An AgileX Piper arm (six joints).
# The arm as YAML. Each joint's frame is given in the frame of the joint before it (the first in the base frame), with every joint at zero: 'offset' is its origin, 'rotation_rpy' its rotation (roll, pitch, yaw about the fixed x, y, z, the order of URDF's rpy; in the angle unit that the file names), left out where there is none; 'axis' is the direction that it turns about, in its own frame. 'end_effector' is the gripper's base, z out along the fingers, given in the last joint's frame.
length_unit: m
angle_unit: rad
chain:
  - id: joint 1
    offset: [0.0, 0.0, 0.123]
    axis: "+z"
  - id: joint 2
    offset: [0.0, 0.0, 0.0]
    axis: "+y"
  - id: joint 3
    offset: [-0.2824, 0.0, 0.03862]
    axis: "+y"
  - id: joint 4
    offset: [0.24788, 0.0, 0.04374]
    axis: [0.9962, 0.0, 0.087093]
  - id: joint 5
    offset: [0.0, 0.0, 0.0]
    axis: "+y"
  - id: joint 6
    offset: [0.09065, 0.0, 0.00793]
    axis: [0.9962, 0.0, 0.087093]
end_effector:
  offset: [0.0, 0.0, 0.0]
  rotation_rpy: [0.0, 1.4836, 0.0]
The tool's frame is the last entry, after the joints.
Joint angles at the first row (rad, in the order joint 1, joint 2, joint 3, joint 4, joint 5, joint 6):
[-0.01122, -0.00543, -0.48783, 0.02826, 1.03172, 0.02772]
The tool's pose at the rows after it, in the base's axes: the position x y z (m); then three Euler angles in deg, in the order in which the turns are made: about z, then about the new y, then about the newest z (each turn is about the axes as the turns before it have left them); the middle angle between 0 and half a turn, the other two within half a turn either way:
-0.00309 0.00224 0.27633 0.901 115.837 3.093
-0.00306 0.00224 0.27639 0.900 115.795 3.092
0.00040 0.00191 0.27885 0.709 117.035 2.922
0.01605 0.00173 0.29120 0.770 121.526 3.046
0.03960 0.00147 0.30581 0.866 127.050 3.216
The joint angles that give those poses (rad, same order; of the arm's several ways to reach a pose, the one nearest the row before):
[-0.01121, -0.00544, -0.48783, 0.02824, 1.03173, 0.02774]
[-0.01122, -0.00544, -0.48783, 0.02826, 1.03099, 0.02772]
[-0.01125, 0.02388, -0.49684, 0.02451, 1.03226, 0.02769]
[-0.01118, 0.14900, -0.54354, 0.02445, 1.03224, 0.02775]
[-0.01128, 0.31032, -0.60845, 0.02454, 1.03228, 0.02764]

